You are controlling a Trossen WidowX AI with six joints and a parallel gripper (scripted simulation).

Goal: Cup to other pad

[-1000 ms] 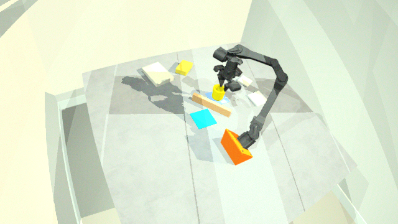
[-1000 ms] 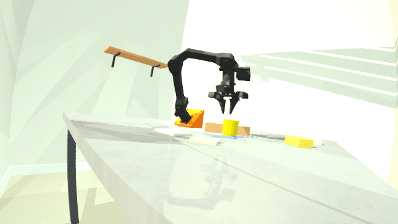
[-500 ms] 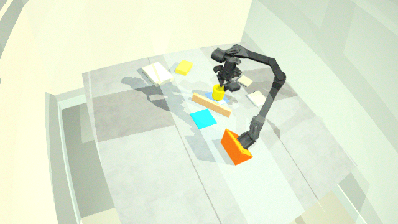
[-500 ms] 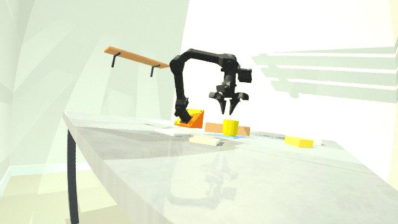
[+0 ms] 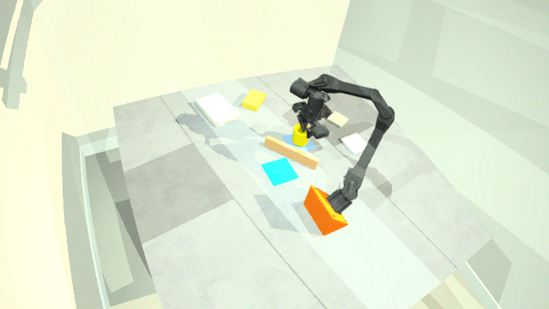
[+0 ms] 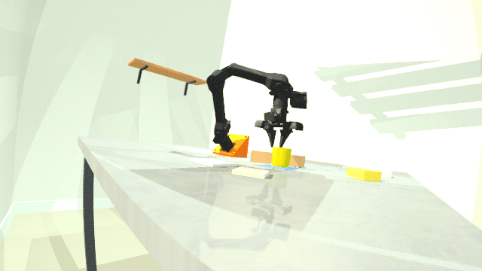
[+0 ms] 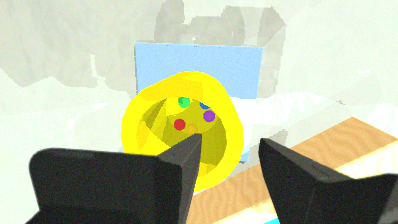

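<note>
Now: the yellow cup 20 mm ahead of my gripper tip and 30 mm below it. Also, from my gripper tip: light blue pad (30 mm ahead, 80 mm below); then cyan pad (90 mm behind, 150 mm to the left, 80 mm below); then wooden bar (30 mm behind, 70 mm to the left, 50 mm below).
</note>
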